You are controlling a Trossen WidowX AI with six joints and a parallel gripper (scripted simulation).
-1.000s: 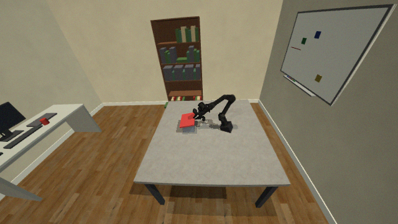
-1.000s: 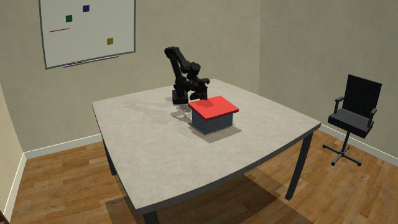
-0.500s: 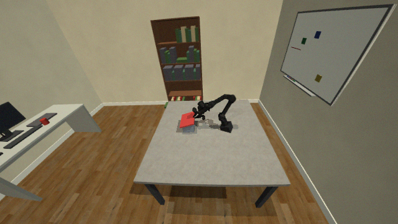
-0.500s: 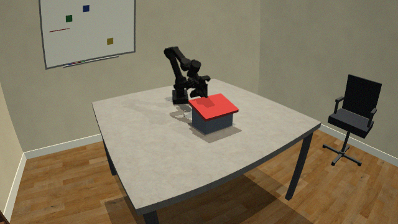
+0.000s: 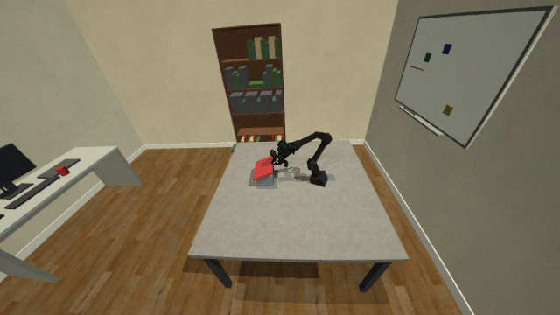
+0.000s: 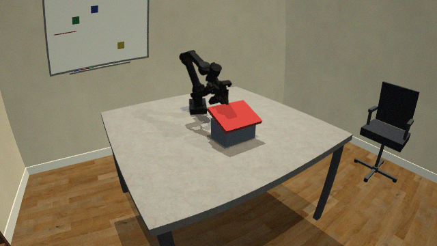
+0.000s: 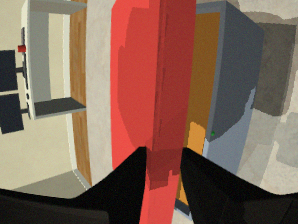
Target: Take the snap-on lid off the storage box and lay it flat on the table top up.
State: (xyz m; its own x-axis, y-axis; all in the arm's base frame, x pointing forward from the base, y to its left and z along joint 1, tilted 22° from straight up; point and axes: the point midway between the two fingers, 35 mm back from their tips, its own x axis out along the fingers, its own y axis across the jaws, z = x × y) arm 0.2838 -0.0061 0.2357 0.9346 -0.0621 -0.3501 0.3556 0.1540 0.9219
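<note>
My gripper is now 10 cm short of the red lid and 5 cm above it. The rest, counted from my hand: grey storage box (13 cm below, 9 cm ahead).
</note>
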